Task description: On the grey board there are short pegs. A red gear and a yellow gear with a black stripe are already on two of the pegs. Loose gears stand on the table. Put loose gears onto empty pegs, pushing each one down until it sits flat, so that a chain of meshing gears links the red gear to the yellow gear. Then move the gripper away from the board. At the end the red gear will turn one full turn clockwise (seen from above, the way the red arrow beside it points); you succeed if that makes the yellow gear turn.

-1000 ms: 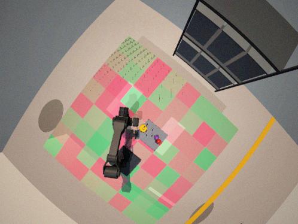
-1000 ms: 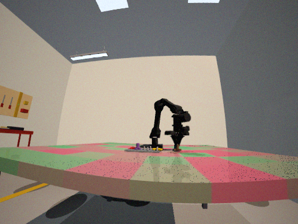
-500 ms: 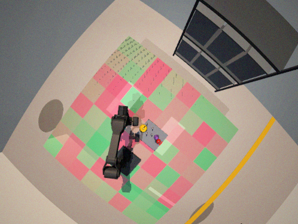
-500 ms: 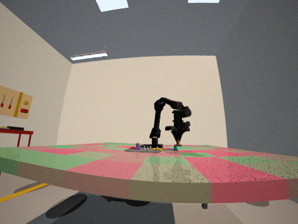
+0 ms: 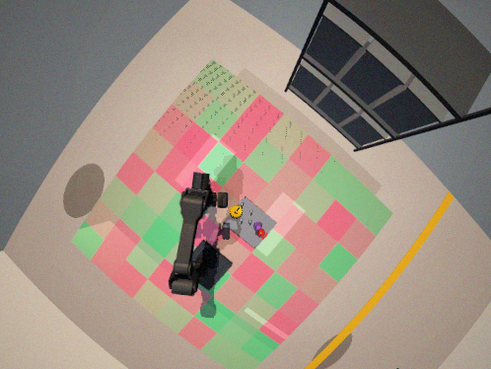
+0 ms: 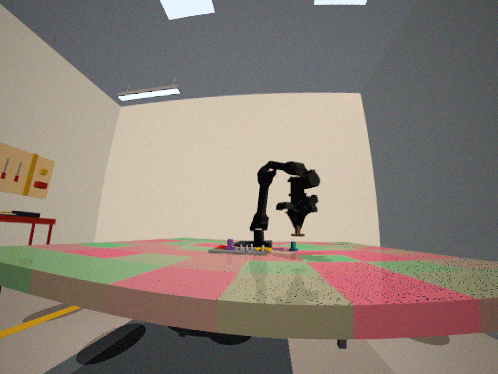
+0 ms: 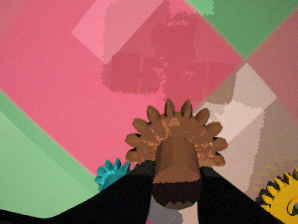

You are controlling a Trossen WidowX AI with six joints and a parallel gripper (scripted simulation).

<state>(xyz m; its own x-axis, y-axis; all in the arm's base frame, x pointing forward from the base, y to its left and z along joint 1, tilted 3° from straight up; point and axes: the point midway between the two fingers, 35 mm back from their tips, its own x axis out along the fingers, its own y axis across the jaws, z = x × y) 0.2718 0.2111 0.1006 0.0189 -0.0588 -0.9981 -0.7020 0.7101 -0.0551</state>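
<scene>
The purple gear lies 26 cm to the right of my gripper tip, 7 cm below it and 6 cm ahead of it. The rest, counted from my gripper tip: yellow gear: 13 cm to the right, 8 cm below, 4 cm ahead; then brown gear: 1 cm below; then teal gear: 8 cm below, 8 cm behind, 2 cm to the right.
</scene>
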